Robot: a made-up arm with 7 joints. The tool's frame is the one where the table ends. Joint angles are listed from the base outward.
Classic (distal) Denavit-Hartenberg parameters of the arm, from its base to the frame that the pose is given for. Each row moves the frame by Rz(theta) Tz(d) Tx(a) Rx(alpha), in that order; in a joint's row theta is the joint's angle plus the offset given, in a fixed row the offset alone. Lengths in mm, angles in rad.
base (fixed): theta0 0.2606, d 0, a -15.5, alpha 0
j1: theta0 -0.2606, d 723, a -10, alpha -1.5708
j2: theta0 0, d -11, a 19, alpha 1.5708
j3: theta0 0, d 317, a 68, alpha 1.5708
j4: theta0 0, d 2, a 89, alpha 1.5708
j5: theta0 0, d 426, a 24, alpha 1.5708
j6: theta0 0, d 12, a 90, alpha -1.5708
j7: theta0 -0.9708, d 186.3, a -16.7, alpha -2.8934
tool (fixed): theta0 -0.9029, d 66.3, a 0, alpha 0
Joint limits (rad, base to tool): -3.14..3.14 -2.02..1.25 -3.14..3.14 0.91..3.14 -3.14..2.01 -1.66..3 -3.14..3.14
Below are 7 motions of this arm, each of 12 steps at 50 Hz.
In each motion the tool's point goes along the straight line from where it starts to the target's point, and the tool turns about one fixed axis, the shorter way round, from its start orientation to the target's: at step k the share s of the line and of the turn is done. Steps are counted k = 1, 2, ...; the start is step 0. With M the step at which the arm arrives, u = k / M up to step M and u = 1 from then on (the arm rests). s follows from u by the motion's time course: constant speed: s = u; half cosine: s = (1 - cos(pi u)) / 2; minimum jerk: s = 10 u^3 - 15 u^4 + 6 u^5.
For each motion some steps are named. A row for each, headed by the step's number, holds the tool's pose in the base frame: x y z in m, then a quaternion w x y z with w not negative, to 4 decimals.
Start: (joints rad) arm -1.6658 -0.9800 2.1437 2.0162 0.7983 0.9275 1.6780
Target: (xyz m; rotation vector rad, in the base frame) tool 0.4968 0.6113 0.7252 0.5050 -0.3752 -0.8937
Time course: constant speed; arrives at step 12
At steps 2, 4, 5, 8, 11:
2: 0.4757 0.6379 0.8069 0.8403 0.3093 -0.0750 -0.4389
4: 0.4799 0.6326 0.7905 0.8442 0.2958 -0.0958 -0.4366
5: 0.4820 0.6300 0.7824 0.8459 0.2890 -0.1062 -0.4354
8: 0.4883 0.6220 0.7579 0.8504 0.2683 -0.1373 -0.4313
11: 0.4947 0.6140 0.7334 0.8536 0.2472 -0.1682 -0.4266

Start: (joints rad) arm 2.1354 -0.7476 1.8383 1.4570 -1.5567 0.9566 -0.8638
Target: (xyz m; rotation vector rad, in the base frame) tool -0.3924 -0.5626 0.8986 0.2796 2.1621 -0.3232
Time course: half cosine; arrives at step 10
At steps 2, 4, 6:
2: -0.3657 -0.6252 0.8771 0.4692 0.0777 0.8774 -0.0634
4: -0.3731 -0.6079 0.8831 0.4647 0.0876 0.8773 -0.0821
6: -0.3822 -0.5865 0.8904 0.4588 0.0997 0.8766 -0.1051

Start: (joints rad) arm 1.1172 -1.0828 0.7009 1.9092 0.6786 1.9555 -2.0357
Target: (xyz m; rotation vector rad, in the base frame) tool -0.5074 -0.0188 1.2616 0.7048 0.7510 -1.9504
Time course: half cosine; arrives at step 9
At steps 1, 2, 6, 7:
1: -0.4936 -0.0688 1.2596 0.5046 0.2533 0.2897 -0.7728
2: -0.4949 -0.0644 1.2598 0.4999 0.2562 0.2911 -0.7744
6: -0.5039 -0.0317 1.2611 0.4651 0.2771 0.3004 -0.7853
7: -0.5057 -0.0248 1.2614 0.4577 0.2814 0.3022 -0.7874

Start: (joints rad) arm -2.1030 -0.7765 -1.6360 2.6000 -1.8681 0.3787 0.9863
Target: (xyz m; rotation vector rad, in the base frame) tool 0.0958 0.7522 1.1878 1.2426 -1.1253 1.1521
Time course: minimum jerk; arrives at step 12
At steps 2, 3, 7, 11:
2: 0.0139 0.6457 1.3492 0.4782 0.6042 -0.4754 0.4247
3: 0.0197 0.6533 1.3378 0.4817 0.5985 -0.4752 0.4289
7: 0.0664 0.7139 1.2458 0.5095 0.5508 -0.4730 0.4619
11: 0.0954 0.7516 1.1887 0.5256 0.5201 -0.4706 0.4815

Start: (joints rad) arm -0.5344 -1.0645 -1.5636 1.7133 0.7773 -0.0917 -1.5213
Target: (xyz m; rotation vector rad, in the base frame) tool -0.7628 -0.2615 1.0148 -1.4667 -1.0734 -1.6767
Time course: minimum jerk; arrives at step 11
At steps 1, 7, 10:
1: -0.7985 -0.2170 0.9495 0.2745 -0.5360 -0.4049 -0.6881
7: -0.7720 -0.2500 0.9979 0.3145 -0.5543 -0.4089 -0.6532
10: -0.7630 -0.2612 1.0144 0.3279 -0.5601 -0.4100 -0.6408

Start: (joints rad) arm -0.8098 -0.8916 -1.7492 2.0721 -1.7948 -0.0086 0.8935
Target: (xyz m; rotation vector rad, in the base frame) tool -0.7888 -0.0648 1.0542 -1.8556 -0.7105 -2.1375
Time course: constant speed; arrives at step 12
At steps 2, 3, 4, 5, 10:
2: -0.7510 -0.0211 1.1298 0.1645 -0.6826 -0.1322 -0.6997
3: -0.7548 -0.0255 1.1222 0.1593 -0.6780 -0.1433 -0.7031
4: -0.7586 -0.0298 1.1147 0.1541 -0.6734 -0.1544 -0.7064
5: -0.7623 -0.0342 1.1071 0.1488 -0.6686 -0.1654 -0.7095
10: -0.7812 -0.0561 1.0693 0.1222 -0.6430 -0.2203 -0.7233

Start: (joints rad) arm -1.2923 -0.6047 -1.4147 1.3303 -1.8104 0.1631 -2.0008
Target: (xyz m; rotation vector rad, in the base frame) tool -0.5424 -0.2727 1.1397 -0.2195 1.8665 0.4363
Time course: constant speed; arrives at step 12
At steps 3, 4, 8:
3: -0.5798 -0.2283 1.0546 0.6482 -0.0513 0.7432 0.1578
4: -0.5757 -0.2332 1.0640 0.6398 -0.0561 0.7494 0.1610
8: -0.5590 -0.2530 1.1019 0.6054 -0.0749 0.7731 0.1736

